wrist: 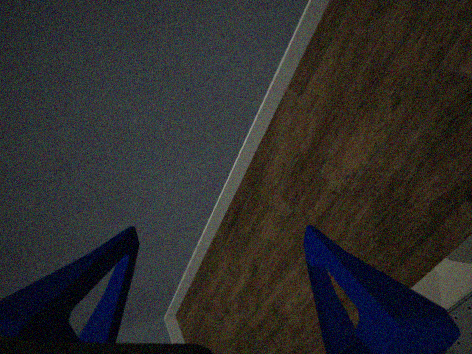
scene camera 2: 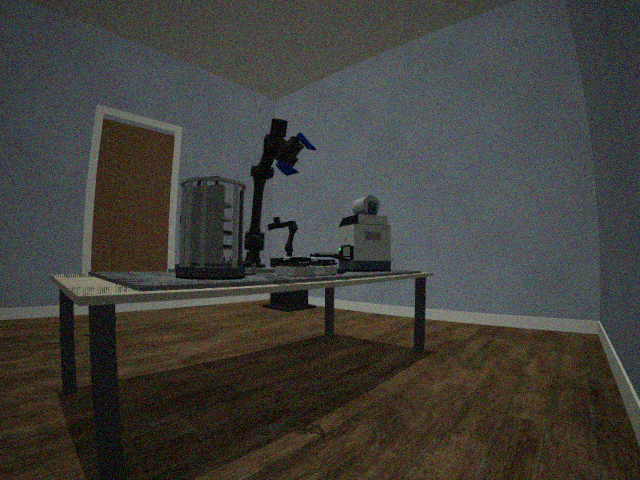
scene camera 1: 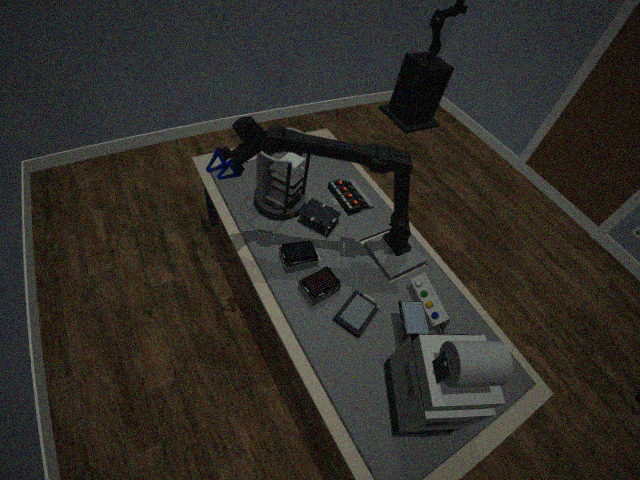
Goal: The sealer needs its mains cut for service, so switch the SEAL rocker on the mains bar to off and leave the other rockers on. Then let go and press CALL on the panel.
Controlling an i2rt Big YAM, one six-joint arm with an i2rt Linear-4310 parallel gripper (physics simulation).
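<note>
The mains bar (scene camera 1: 349,198) is a dark strip with several rockers glowing orange-red, lying near the table's long edge behind the round rack in scene view 1. Its labels are too small to read, so I cannot tell which rocker is SEAL or how each is tipped. The panel (scene camera 1: 427,299) is a narrow pale box with white, green, yellow and blue buttons, beyond the arm's base; CALL cannot be read. My gripper (scene camera 1: 212,173) (scene camera 2: 306,161) (wrist: 221,234) is open and empty, high above the table's far-left end, beyond the round rack and away from the bar and panel.
A tall round rack (scene camera 1: 285,214) (scene camera 2: 209,271) stands near the bar. A dark flat unit (scene camera 1: 319,217), two dark boxes (scene camera 1: 298,253) (scene camera 1: 320,284) and a framed tray (scene camera 1: 336,319) lie on the table (scene camera 1: 310,366). A white machine (scene camera 1: 430,395) (scene camera 2: 367,248) stands past the panel.
</note>
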